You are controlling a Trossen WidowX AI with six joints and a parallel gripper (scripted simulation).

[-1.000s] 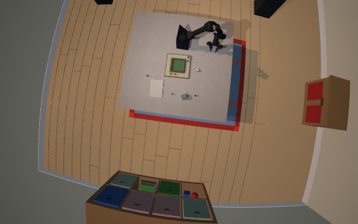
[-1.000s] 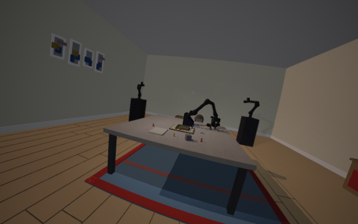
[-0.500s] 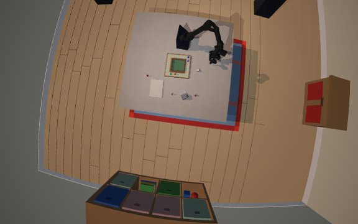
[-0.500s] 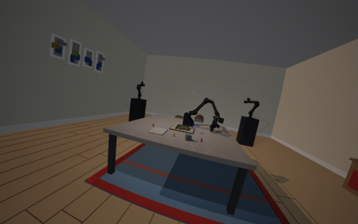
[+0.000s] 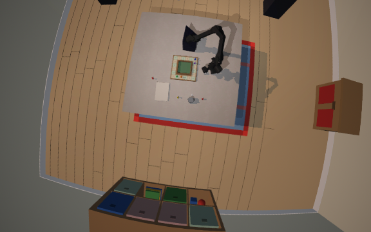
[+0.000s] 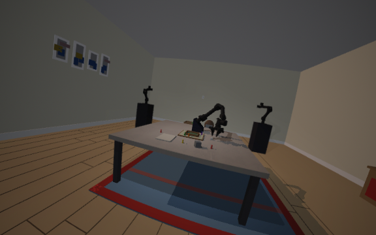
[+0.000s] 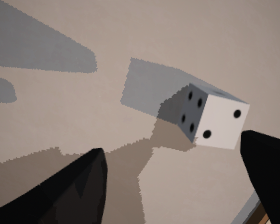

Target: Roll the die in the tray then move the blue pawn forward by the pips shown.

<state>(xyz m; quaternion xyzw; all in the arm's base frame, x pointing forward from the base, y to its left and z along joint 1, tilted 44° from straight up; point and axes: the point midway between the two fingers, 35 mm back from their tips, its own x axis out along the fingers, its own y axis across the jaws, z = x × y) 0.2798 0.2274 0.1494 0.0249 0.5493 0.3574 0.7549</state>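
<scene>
The die is 30 mm to the right of my gripper tip, 30 mm below it and 10 mm ahead of it. The rest, counted from my gripper tip: blue pawn 160 mm to the right, 120 mm behind, 10 mm below; green tray 260 mm to the right, 30 mm below, 10 mm behind; grey block 350 mm ahead, 150 mm to the right, 20 mm below.
</scene>
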